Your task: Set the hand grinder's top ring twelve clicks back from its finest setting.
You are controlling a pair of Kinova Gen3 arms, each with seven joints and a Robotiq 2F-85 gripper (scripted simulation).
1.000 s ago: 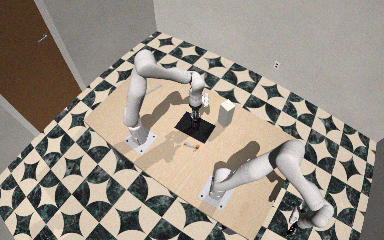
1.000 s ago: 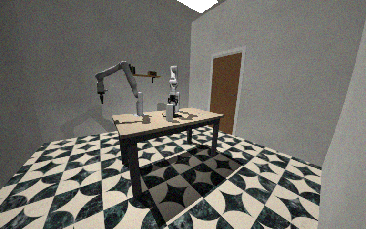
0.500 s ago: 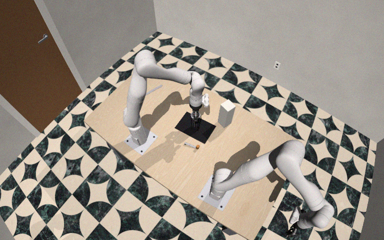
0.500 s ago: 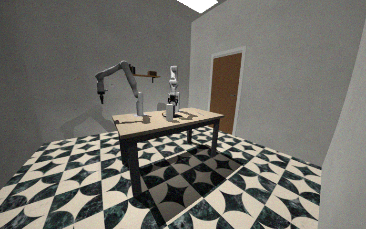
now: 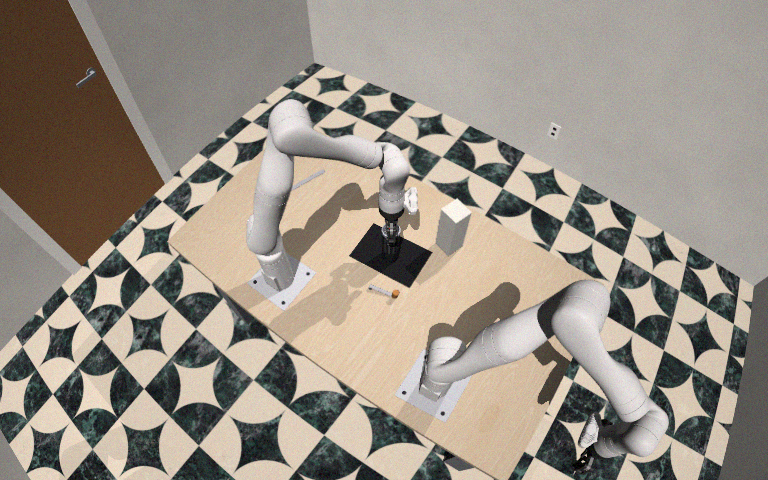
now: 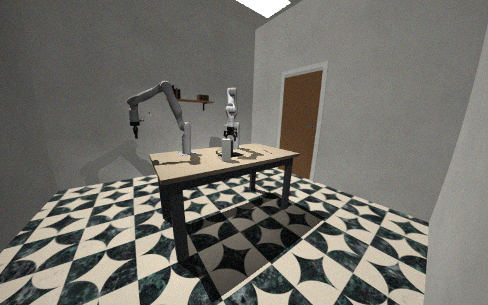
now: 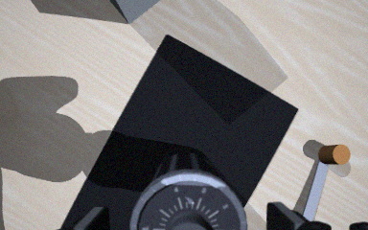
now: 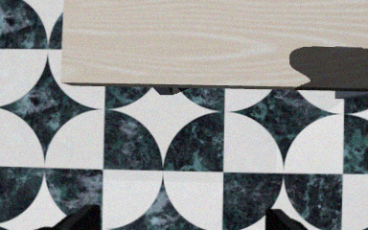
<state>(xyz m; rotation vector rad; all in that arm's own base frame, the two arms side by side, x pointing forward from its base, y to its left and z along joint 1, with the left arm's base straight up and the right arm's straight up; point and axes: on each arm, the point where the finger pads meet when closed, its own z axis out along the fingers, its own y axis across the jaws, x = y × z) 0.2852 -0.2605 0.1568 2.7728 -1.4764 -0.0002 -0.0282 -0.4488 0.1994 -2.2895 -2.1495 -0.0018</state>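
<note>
The top ring is right at my left hand. Also, from my left hand: crank handle (140 mm below, 130 mm behind, 60 mm to the right); then tall pale box (160 mm ahead, 140 mm to the right, 60 mm below); then black mat (160 mm below, 10 mm ahead).
</note>
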